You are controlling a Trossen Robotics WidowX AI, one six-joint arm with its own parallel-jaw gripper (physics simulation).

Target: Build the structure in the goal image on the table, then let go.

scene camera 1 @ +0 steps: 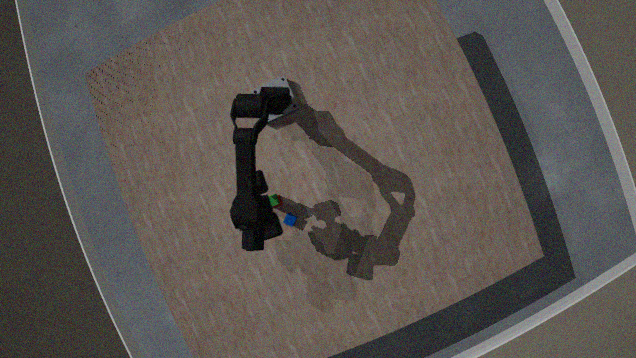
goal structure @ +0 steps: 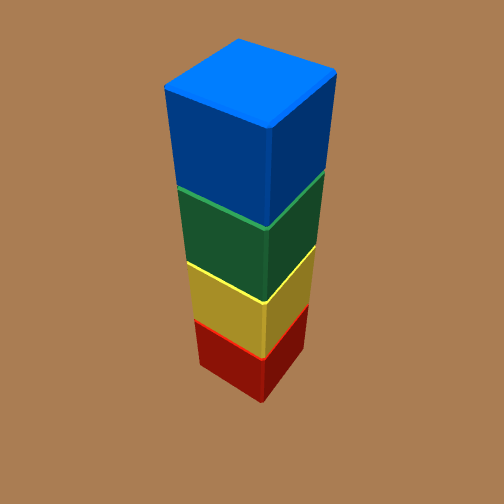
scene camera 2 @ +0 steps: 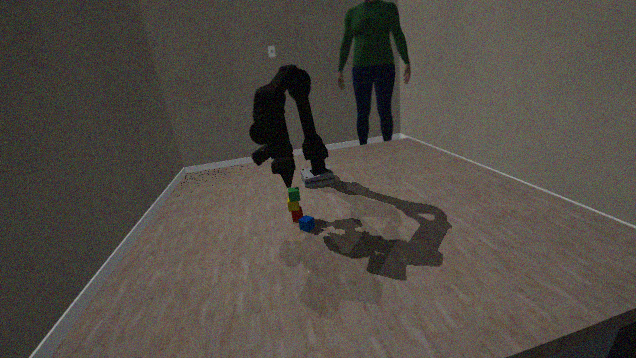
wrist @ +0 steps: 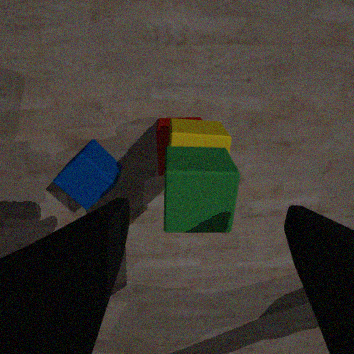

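A green cube (scene camera 1: 273, 201) (scene camera 2: 293, 194) (wrist: 201, 200) is the top of a three-cube stack. It rests on a yellow cube (scene camera 2: 293, 205) (wrist: 200, 141), which rests on a red cube (scene camera 2: 297, 215) (wrist: 162, 145) on the table (scene camera 1: 200, 280) (scene camera 2: 200, 300). The yellow cube sits a little off to one side of the red one. A blue cube (scene camera 1: 290, 220) (scene camera 2: 306, 223) (wrist: 87, 175) lies apart on the table beside the stack, turned at an angle. My gripper (wrist: 208, 213) is open, its fingers apart on either side of the green cube in the wrist view, with space between them and it.
The arm's base (scene camera 1: 280, 82) (scene camera 2: 317, 177) stands on the same wood-patterned surface, behind the stack in the second scene view. The arm's shadow falls beside the cubes. A person in a green top (scene camera 2: 372, 35) stands by the back wall.
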